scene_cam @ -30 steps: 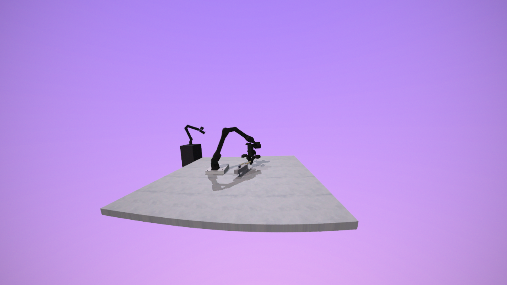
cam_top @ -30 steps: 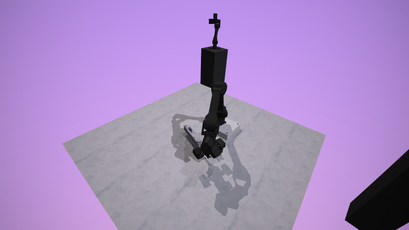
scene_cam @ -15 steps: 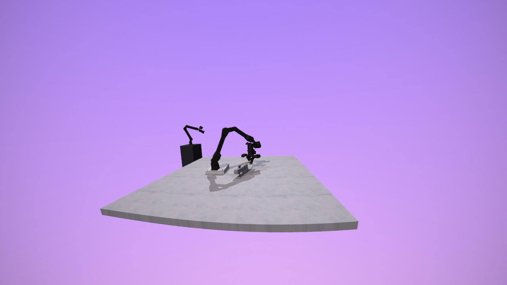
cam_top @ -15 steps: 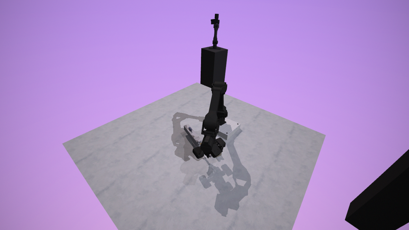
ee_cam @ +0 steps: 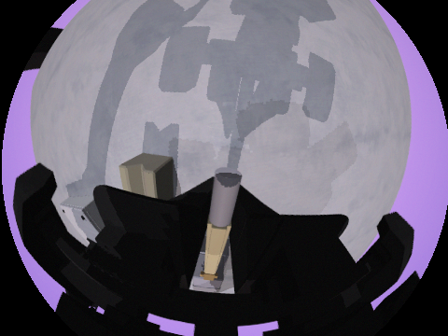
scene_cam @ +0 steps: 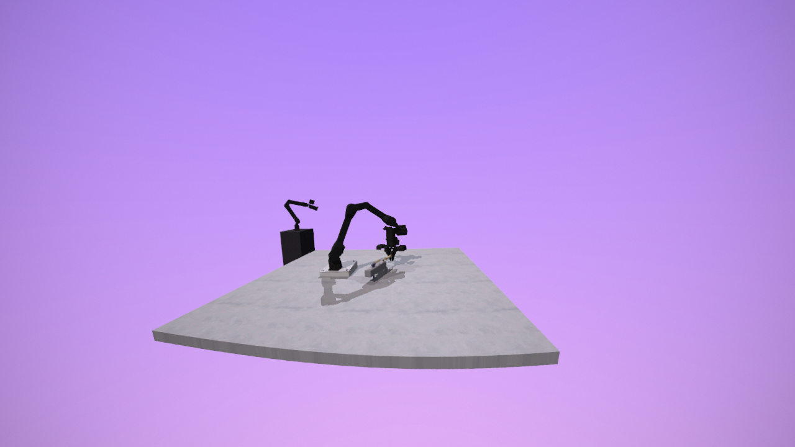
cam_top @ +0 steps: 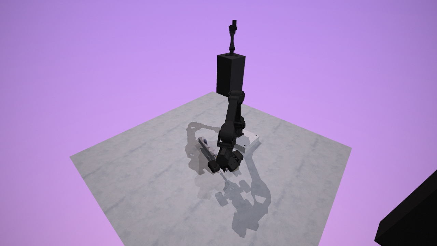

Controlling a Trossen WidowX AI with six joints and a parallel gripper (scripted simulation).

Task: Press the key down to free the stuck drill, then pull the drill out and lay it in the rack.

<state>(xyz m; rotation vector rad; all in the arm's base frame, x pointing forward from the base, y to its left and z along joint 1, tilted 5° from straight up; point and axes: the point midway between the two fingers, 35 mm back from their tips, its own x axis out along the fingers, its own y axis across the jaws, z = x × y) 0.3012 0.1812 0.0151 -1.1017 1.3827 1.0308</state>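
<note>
My gripper tip is now 4 cm to the left of the drill, 3 cm below it and 1 cm past it. Also, from my gripper tip: rack: 8 cm behind, 2 cm to the right, 2 cm below; long grey block: 19 cm to the right, 4 cm behind; key: 23 cm to the right, 5 cm behind, 1 cm above.
</note>
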